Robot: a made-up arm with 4 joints.
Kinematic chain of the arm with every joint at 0, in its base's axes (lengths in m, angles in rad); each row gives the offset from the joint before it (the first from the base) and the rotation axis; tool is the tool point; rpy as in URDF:
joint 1: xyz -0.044 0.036 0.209 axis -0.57 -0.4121 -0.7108
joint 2: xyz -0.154 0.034 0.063 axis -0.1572 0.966 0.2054
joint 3: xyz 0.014 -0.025 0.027 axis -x
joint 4: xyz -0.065 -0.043 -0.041 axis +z
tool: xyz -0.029 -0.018 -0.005 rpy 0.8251 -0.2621 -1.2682
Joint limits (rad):
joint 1: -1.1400..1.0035
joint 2: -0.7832..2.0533
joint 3: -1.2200..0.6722
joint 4: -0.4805..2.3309
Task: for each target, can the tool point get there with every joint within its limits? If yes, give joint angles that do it. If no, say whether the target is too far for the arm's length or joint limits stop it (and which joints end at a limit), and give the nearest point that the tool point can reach.
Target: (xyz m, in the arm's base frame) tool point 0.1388 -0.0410 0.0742
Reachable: no: joint limits stop it (at a limit: joint 1, joint 2, joint 3) | nearest point -0.0034 -0.0589 0.2378 | short by 0.217 m
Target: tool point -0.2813 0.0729 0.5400
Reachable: no: too far | nearest point -0.2208 0.0336 0.3656 | short by 0.189 m
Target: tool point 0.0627 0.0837 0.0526
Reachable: no: joint limits stop it (at a limit: joint 1, joint 2, joint 3) | nearest point -0.1164 0.1227 0.1025 | short by 0.190 m
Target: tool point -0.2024 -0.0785 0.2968
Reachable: yes | joints -0.6582 1.0544 -1.0613 1.8547
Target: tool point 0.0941 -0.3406 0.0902
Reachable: no: too far | nearest point -0.0468 -0.1908 0.2583 | short by 0.266 m
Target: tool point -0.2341 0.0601 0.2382
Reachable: yes | joints 0.5289 0.4835 0.0403 1.9023
